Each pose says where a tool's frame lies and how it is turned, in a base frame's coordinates. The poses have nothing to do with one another.
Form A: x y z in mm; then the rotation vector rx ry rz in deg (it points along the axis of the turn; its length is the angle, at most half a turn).
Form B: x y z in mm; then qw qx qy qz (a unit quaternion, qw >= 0). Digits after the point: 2 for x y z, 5 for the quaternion.
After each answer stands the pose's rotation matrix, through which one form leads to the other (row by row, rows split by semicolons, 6 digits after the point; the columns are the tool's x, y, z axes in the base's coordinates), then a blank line. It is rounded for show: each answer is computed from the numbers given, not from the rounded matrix.
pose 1, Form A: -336.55, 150.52, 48.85, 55.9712, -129.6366, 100.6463
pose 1, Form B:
-336.55, 150.52, 48.85, 0.05755, 0.32225, -0.74637, 0.57946
-0.785687 -0.547730 0.287553; -0.414337 0.120761 -0.902076; 0.459369 -0.827894 -0.321825

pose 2, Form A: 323.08, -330.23, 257.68, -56.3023, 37.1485, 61.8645
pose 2, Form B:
323.08, -330.23, 257.68, 0.69762, -0.44073, 0.29080, 0.48427
0.361840 -0.932001 -0.021134; 0.419351 0.142478 0.896574; -0.832596 -0.333279 0.442390

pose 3, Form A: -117.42, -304.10, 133.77, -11.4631, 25.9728, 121.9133
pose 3, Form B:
-117.42, -304.10, 133.77, 0.46039, -0.08129, 0.18419, 0.86458
-0.562862 -0.826041 0.029032; 0.766146 -0.508225 0.393355; -0.310173 0.243647 0.918928

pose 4, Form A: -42.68, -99.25, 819.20, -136.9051, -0.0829, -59.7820
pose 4, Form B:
-42.68, -99.25, 819.20, 0.26397, -0.88393, -0.00054, -0.38598
0.702032 0.204723 0.682085; -0.202831 -0.860639 0.467077; 0.682650 -0.466251 -0.562671

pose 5, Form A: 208.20, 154.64, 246.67, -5.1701, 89.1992, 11.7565
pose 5, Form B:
208.20, 154.64, 246.67, 0.70637, -0.04061, 0.70062, 0.09234
0.001220 -0.187357 0.982291; 0.073553 0.979648 0.186761; -0.997291 0.072022 0.014976

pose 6, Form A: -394.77, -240.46, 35.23, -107.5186, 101.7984, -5.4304
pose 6, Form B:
-394.77, -240.46, 35.23, 0.27426, -0.69785, 0.66072, -0.03525
0.124415 -0.902828 0.411609; -0.941494 0.023537 0.336206; -0.313224 -0.429357 -0.847079

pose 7, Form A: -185.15, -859.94, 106.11, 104.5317, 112.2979, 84.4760
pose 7, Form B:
-185.15, -859.94, 106.11, 0.04240, 0.59631, 0.64061, 0.48190
-0.285231 0.723143 0.629053; 0.804878 -0.175631 0.566856; 0.520399 0.667995 -0.531946

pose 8, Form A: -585.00, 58.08, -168.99, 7.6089, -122.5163, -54.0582
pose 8, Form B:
-585.00, 58.08, -168.99, 0.38970, 0.05224, -0.84121, -0.37117
-0.690810 0.201394 -0.694422; -0.377186 0.719006 0.583747; 0.616857 0.665184 -0.420734

